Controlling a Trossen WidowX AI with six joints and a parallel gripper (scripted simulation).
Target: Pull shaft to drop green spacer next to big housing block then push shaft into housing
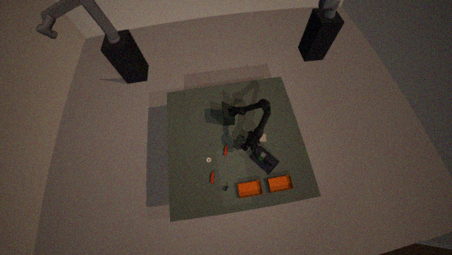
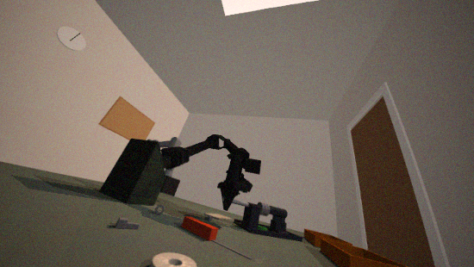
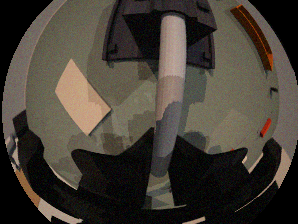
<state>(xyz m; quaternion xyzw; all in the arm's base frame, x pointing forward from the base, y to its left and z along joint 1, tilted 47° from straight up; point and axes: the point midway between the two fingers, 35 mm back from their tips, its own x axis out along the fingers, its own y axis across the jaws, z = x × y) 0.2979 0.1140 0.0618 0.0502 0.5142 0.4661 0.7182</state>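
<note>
Now: gripper tip 70 mm short of the grey shaft, 50 mm to the right of it and 40 mm below it. The rest, counted from my gripper tip: white ring (380 mm to the right, 80 mm ahead, 40 mm below); then beige card (120 mm to the left, 60 mm behind, 40 mm below); then greenish spacer (130 mm ahead, 90 mm to the left, 30 mm below).
</note>
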